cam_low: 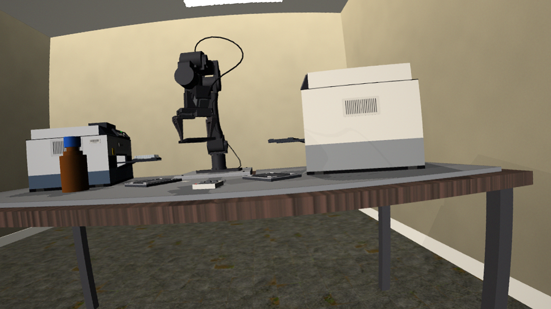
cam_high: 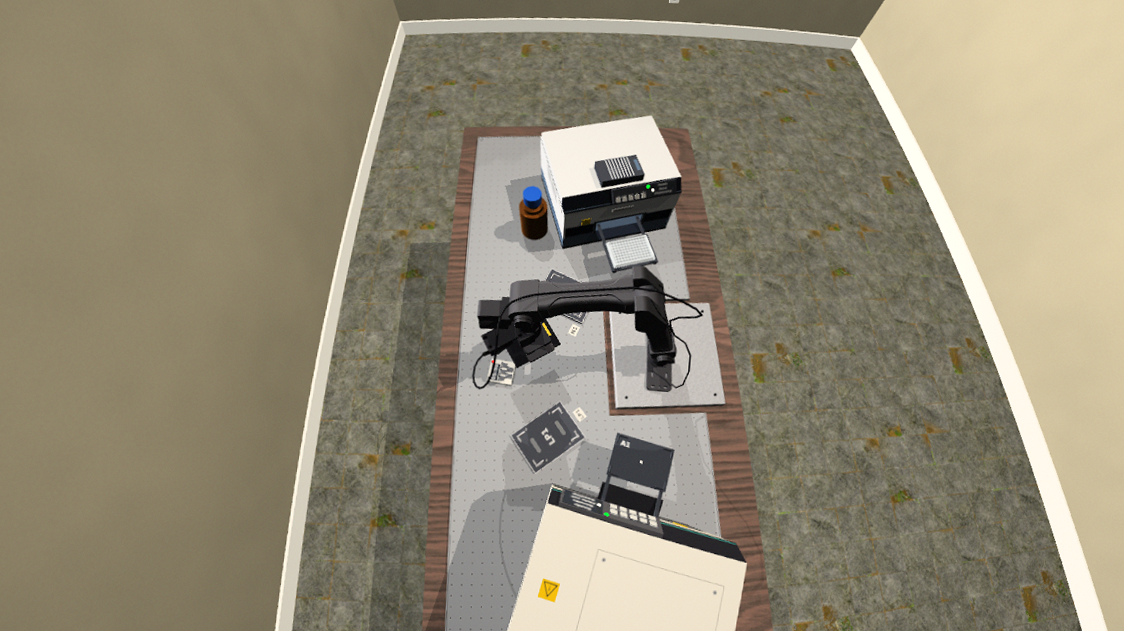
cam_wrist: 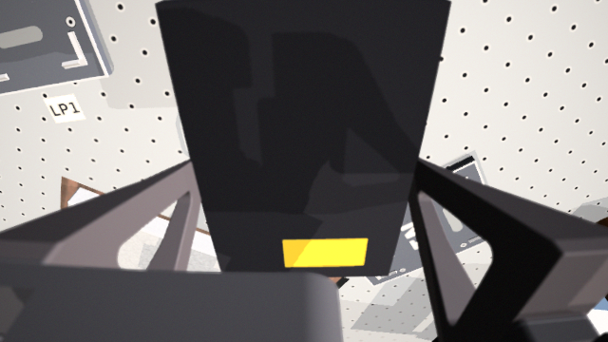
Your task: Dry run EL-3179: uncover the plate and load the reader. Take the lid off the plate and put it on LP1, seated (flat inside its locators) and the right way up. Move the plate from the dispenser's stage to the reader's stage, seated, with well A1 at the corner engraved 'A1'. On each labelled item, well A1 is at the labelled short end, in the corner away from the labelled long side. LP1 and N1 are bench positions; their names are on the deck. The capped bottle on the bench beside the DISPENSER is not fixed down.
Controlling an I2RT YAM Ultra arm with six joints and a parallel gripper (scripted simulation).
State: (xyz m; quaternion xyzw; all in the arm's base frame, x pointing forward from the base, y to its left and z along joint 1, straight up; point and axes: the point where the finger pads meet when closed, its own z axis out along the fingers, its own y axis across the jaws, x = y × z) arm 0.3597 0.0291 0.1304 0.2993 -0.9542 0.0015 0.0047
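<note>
The LP1 tag lies 15 cm to the left of my hand, 14 cm below it and 14 cm behind it. The rest, counted from my hand: lid (right at my hand); then capped brown bottle (43 cm to the right, 5 cm ahead, 3 cm below); then clear well plate (32 cm to the right, 25 cm behind, 4 cm below).
</note>
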